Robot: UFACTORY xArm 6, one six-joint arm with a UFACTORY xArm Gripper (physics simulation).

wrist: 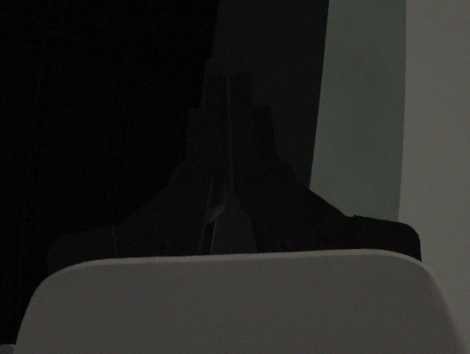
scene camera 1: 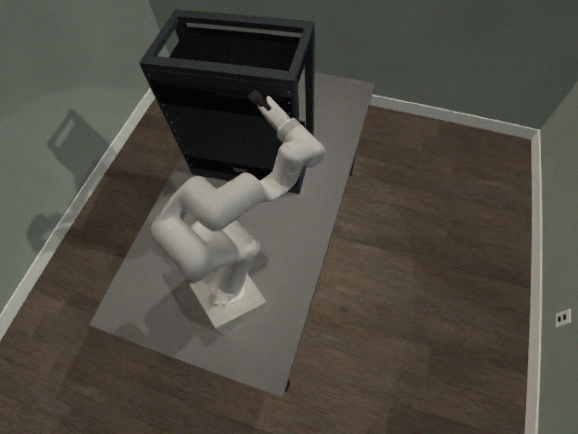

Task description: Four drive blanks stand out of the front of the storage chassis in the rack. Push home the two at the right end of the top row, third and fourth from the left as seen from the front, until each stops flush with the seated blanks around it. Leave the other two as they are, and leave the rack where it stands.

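Places are measured from the arm's base along level axes (x down, y left, z ahead), in metres.
Pixels of known places: gripper, fingertip midpoint: (wrist: 229, 101) (scene camera 1: 251, 93); arm's base, origin of the base link: (scene camera 1: 227, 288).
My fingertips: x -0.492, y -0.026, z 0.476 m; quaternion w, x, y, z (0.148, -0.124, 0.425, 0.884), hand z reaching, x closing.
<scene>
For each thing: its top centre in the pictures, then the offset to it from my fingertips. "spot": a spot on its surface instead. Level surfaces: height alone.
- storage chassis, surface spot: (scene camera 1: 200, 100) spot: dx +0.059, dy +0.186, dz +0.001 m
- grey table, its level: dx +0.567 m
- rack's right front post, surface spot: (wrist: 280, 60) spot: dx -0.028, dy +0.028, dz +0.015 m
The rack (scene camera 1: 220, 67) is a dark frame standing at the far end of the table. The storage chassis (scene camera 1: 200, 100) shows as a black band across its upper front; single drive blanks are too dark to tell apart there. In the wrist view a very dark front (wrist: 100, 125) with faint seams fills the left side, and which blanks stand out cannot be told. My gripper (scene camera 1: 251, 93) (wrist: 229, 101) is shut and empty, its fingertips together at the upper right part of the rack's front, near the right post. Whether the tips touch a blank is hidden in the dark.
The grey table (scene camera 1: 295, 250) carries the rack and the arm's pale base plate (scene camera 1: 240, 312). The rack's right front post (wrist: 280, 60) stands right behind and beside the fingers in the wrist view. A green wall (wrist: 362, 100) shows to the right of the post.
</scene>
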